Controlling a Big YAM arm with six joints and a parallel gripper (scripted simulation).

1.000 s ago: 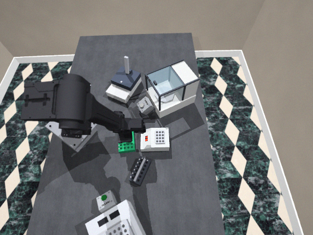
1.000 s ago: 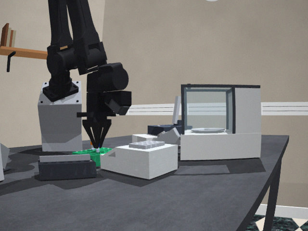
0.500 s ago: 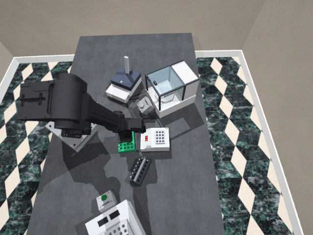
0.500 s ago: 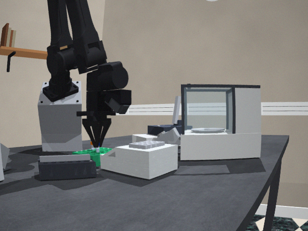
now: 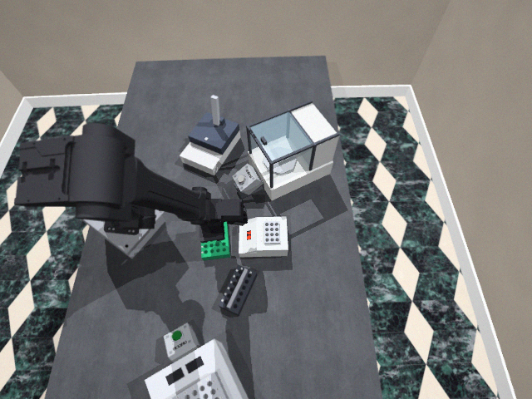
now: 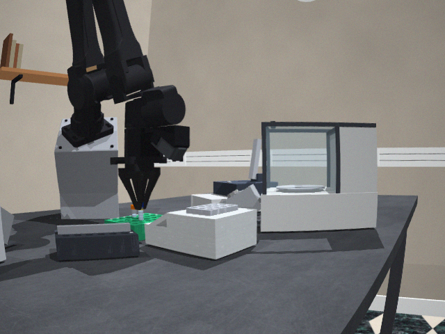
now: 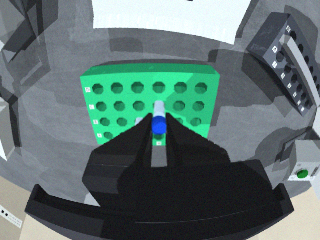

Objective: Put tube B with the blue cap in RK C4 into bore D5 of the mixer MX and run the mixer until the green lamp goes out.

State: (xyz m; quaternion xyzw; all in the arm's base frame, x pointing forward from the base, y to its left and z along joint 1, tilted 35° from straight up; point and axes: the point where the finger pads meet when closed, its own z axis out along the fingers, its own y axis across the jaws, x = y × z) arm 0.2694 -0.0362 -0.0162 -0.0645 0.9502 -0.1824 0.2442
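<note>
My gripper is now 2 cm past the yellow-capped tube, 2 cm to the right of it and 3 cm above it. Round my hand: orange-capped tube (4 cm behind, 2 cm to the left, 3 cm below); green rack RK (1 cm behind, 1 cm to the left, 4 cm below); tube B (2 cm below).
</note>
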